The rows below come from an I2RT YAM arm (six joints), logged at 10 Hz.
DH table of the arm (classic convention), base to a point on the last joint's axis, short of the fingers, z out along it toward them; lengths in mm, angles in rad. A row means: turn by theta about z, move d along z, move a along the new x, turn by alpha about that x. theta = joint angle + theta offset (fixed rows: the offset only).
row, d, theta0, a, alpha
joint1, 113.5, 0, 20, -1.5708
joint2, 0, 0, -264, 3.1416
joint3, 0, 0.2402, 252.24, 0
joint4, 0, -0.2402, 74, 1.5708
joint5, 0, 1.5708, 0, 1.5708
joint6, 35.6, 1.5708, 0, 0
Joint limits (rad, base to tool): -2.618..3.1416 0..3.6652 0..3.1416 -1.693..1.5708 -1.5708..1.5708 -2.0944..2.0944
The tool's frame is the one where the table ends.
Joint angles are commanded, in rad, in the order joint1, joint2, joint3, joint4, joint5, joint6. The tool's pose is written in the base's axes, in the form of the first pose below.
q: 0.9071 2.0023 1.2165 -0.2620 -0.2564 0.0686
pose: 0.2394, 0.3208, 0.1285, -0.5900, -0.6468, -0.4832, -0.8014, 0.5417, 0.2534
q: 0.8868 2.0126 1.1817 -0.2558 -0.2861 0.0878
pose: 0.2404, 0.3107, 0.1159, -0.6296, -0.6391, -0.4417, -0.7743, 0.5626, 0.2896
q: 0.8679 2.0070 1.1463 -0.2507 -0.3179 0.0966
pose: 0.2401, 0.3006, 0.1095, -0.6553, -0.6316, -0.4143, -0.7546, 0.5719, 0.3216
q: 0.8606 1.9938 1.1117 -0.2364 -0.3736 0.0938
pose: 0.2361, 0.2945, 0.1068, -0.6597, -0.6335, -0.4044, -0.7514, 0.5478, 0.3678
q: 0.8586 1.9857 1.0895 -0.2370 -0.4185 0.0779
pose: 0.2318, 0.2906, 0.1048, -0.6527, -0.6472, -0.3938, -0.7556, 0.5187, 0.4000
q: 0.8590 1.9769 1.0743 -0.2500 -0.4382 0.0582
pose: 0.2278, 0.2872, 0.1038, -0.6423, -0.6639, -0.3829, -0.7621, 0.5005, 0.4107
